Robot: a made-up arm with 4 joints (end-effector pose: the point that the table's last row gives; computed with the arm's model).
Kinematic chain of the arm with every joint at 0, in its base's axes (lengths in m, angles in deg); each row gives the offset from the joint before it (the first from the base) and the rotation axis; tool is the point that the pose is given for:
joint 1: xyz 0 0 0.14 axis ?
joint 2: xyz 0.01 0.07 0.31 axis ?
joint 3: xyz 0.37 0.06 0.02 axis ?
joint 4: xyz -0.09 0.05 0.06 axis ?
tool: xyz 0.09 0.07 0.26
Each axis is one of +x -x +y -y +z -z.
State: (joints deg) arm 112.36 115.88 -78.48 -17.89
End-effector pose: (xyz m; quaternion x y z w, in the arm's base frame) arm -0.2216 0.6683 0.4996 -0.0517 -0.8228 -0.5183 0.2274
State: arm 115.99 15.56 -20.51 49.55
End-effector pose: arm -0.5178 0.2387 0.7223 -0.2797 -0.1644 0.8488 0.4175
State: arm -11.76 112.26 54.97 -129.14
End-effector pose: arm 0.4383 0.0409 0.3275 -0.7120 0.5323 -0.1138 0.4436
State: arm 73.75 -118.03 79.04 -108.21
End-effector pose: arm -0.0692 0.3697 0.5768 -0.2028 0.1603 0.9294 0.2636
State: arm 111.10 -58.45 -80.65 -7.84
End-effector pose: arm -0.4467 0.5809 0.3657 -0.6311 0.0378 0.3682 0.6817
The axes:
joint 1: +z
joint 2: +x
joint 3: -y
joint 4: -x

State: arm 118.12 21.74 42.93 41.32
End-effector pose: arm -0.3910 0.0605 0.7346 0.1862 -0.2961 0.6882 0.6356
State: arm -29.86 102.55 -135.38 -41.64
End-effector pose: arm 0.6431 -0.0674 0.4820 0.5545 0.6775 0.4230 0.2336
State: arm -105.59 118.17 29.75 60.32
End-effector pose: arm -0.2974 -0.2456 0.7148 0.2800 -0.3744 -0.8290 0.3071
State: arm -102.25 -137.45 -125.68 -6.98
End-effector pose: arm -0.2876 -0.5979 0.4756 0.0486 -0.4933 0.6806 0.5396
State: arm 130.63 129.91 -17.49 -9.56
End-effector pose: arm -0.1049 0.5406 0.3407 0.3185 0.8740 0.3661 0.0231
